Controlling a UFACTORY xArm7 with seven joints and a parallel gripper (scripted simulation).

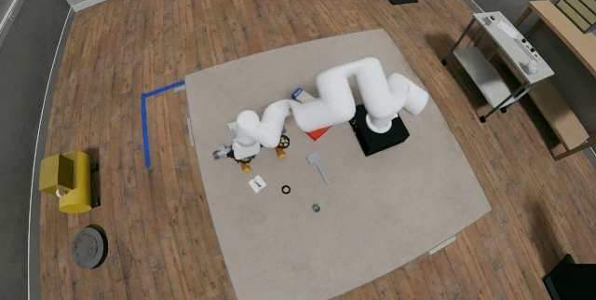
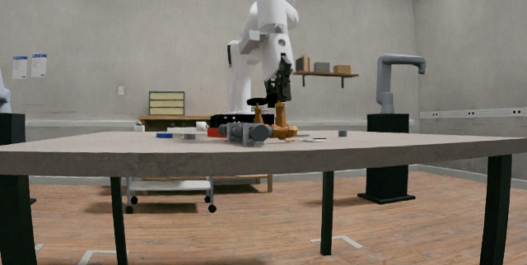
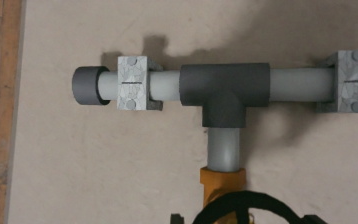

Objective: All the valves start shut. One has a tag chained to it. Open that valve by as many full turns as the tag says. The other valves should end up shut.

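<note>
My gripper is now 100 mm above the white tag, 90 mm to the right of it and 10 mm past it. The rest, counted from my hand: small grey cylinder 290 mm to the left, 210 mm behind, 100 mm below; grey scraper 290 mm behind, 110 mm to the left, 100 mm below; red block 360 mm behind, 90 mm below, 60 mm to the right.
</note>
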